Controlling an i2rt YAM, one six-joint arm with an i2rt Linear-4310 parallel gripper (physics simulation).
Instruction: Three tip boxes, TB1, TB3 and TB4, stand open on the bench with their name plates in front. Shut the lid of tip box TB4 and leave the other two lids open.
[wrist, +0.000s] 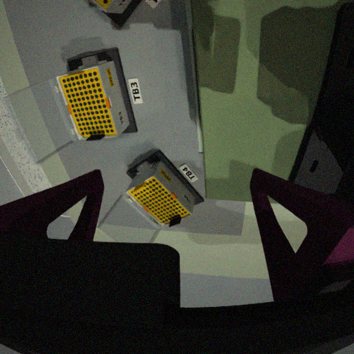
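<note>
Tip box TB4 (159, 200), with a yellow dotted rack, stands near the middle of the view behind its name plate (189, 172). Its clear lid (125, 217) is open and stretches to the lower left. Tip box TB3 (90, 102) stands at the upper left beside its plate (135, 91), with its clear lid (40, 120) open to the left. Part of a third box (116, 6) shows at the top edge; its lid does not show. My gripper (176, 177) is open and empty, its dark fingertips far apart on either side of TB4 in the view, seemingly above it.
A green surface (225, 135) lies right of the boxes, with a raised edge (200, 140) along its left side. A dark slotted part (322, 155) stands at the right. A speckled pale strip (20, 145) runs along the left.
</note>
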